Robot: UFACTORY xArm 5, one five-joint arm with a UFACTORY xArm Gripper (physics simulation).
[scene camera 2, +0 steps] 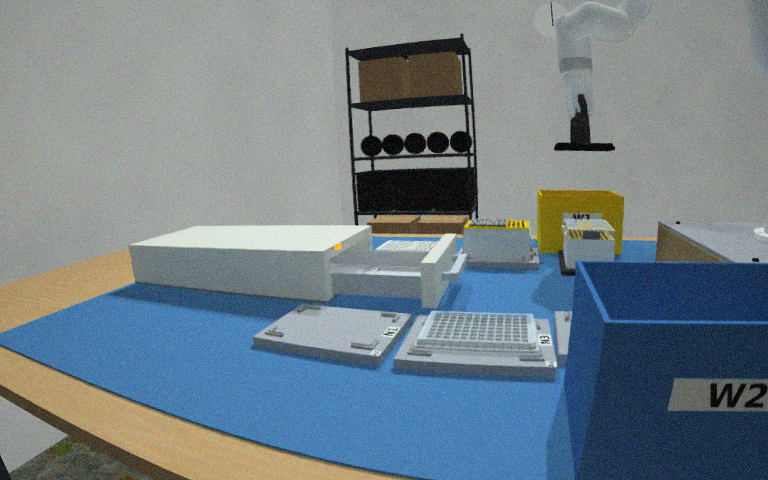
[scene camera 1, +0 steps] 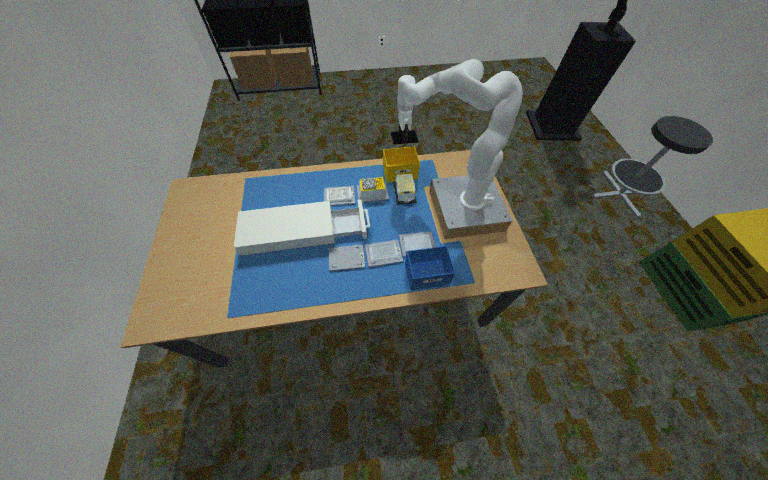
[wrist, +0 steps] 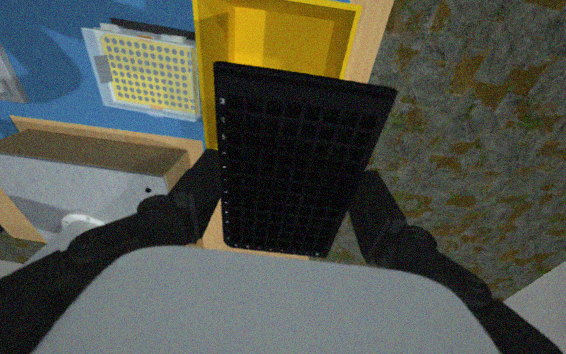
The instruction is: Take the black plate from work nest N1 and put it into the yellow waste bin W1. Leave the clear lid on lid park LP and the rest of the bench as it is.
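Pixels of known places: gripper, between the fingertips: point(scene camera 2: 580, 145) point(scene camera 1: 403, 136) point(wrist: 289, 180); arm's base, origin of its link: point(scene camera 1: 472, 200).
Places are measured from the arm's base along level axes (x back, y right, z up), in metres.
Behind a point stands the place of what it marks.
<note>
My gripper point(scene camera 1: 404, 133) @(x -0.348, y 0.297, z 0.138 m) point(scene camera 2: 579, 136) @(x -0.348, y 0.297, z 0.138 m) point(wrist: 289, 180) @(x -0.348, y 0.297, z 0.138 m) is shut on the black plate point(scene camera 1: 412, 137) @(x -0.302, y 0.287, z 0.142 m) point(scene camera 2: 601, 147) @(x -0.301, y 0.261, z 0.134 m) point(wrist: 300, 135) @(x -0.379, y 0.293, z 0.142 m), fingers at its two long sides. The plate is roughly level, high above the yellow waste bin W1 point(scene camera 1: 400, 167) @(x -0.357, y 0.200, z 0.017 m) point(scene camera 2: 550, 226) @(x -0.408, y 0.191, z -0.030 m) point(wrist: 280, 42) @(x -0.405, y 0.257, z -0.082 m). In the wrist view it hides part of the bin, whose visible interior is empty. Work nest N1 point(scene camera 1: 346, 258) @(x -0.610, y -0.304, z -0.074 m) point(scene camera 2: 334, 331) @(x -0.601, y -0.310, z -0.074 m) is empty. A pale pad point(scene camera 1: 417, 241) @(x -0.277, y -0.208, z -0.066 m), which seems to carry the clear lid, is partly hidden behind the blue bin; its label is not readable.
Beside W1 stands a clear-covered yellow tip box point(scene camera 1: 405, 185) @(x -0.331, y 0.097, z -0.009 m) point(scene camera 2: 589, 249) @(x -0.324, y 0.057, z -0.043 m) point(wrist: 150, 75) @(x -0.335, y 0.126, z -0.009 m). Another yellow-topped box point(scene camera 1: 372, 189) @(x -0.501, y 0.070, z -0.014 m) point(scene camera 2: 497, 243) @(x -0.495, y 0.066, z -0.044 m) is near it. Blue bin W2 point(scene camera 1: 429, 268) @(x -0.226, y -0.344, z -0.082 m) point(scene camera 2: 634, 362) @(x -0.296, y -0.447, z 0.009 m), a plate on N3 point(scene camera 1: 384, 253) @(x -0.434, y -0.279, z -0.064 m) point(scene camera 2: 478, 331) @(x -0.436, y -0.281, z -0.060 m) and a white unit with an open drawer point(scene camera 1: 283, 226) @(x -0.907, y -0.180, z -0.003 m) point(scene camera 2: 243, 257) @(x -0.815, y -0.246, z -0.016 m) are on the bench.
</note>
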